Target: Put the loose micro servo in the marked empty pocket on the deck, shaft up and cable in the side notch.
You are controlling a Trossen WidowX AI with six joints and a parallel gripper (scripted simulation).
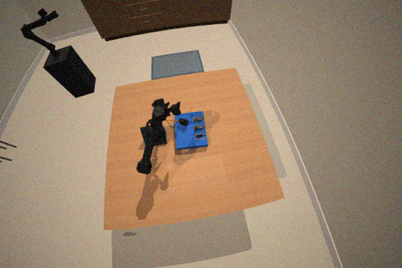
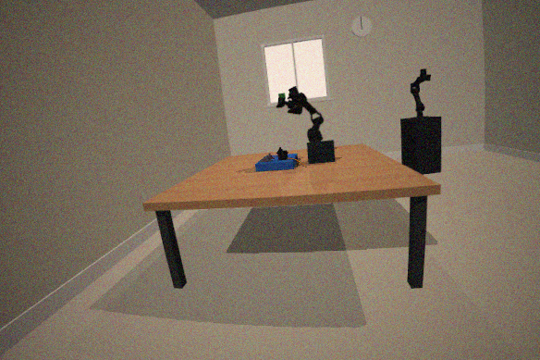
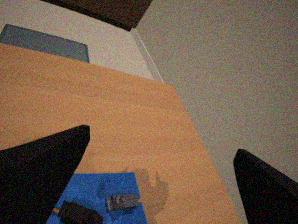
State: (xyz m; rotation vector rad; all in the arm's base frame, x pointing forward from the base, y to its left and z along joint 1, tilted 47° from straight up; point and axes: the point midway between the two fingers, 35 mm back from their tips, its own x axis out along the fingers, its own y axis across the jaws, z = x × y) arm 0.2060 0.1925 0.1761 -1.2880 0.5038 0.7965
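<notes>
Right now my gripper tip is 2 cm short of the deck, 5 cm to the left of it and 35 cm above it.
</notes>
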